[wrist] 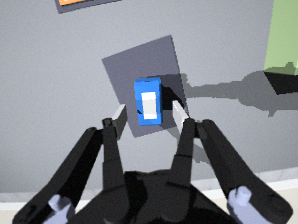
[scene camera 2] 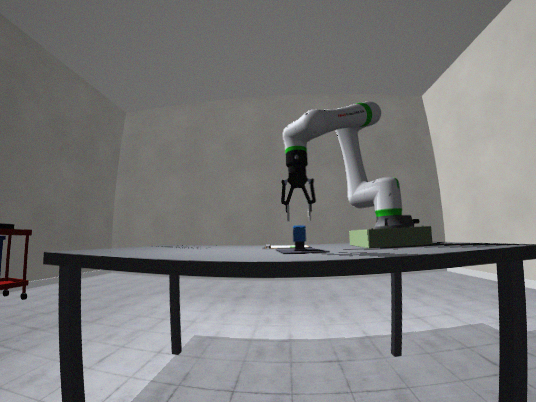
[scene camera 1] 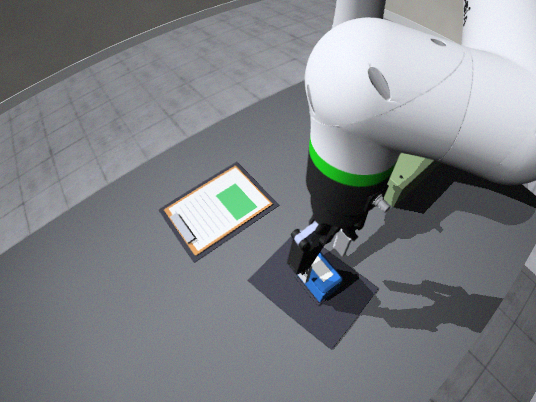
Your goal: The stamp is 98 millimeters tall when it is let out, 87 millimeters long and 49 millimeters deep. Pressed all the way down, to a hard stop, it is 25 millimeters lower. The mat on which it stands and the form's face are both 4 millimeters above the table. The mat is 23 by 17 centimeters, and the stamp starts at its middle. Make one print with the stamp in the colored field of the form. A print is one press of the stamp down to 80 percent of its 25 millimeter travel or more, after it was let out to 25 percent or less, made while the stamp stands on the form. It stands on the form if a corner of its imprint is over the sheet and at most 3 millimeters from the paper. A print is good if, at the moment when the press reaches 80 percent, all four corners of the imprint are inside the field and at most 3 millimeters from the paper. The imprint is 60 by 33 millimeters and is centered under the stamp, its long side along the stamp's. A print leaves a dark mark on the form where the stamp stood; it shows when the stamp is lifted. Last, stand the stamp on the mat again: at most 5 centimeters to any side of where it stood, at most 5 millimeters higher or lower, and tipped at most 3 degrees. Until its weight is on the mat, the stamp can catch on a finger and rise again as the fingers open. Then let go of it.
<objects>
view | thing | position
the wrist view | my gripper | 149,110
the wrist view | blue stamp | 148,91
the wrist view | mat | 156,58
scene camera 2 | my gripper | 299,220
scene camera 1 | my gripper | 321,263
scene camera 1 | form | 214,211
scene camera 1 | mat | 275,279
</objects>
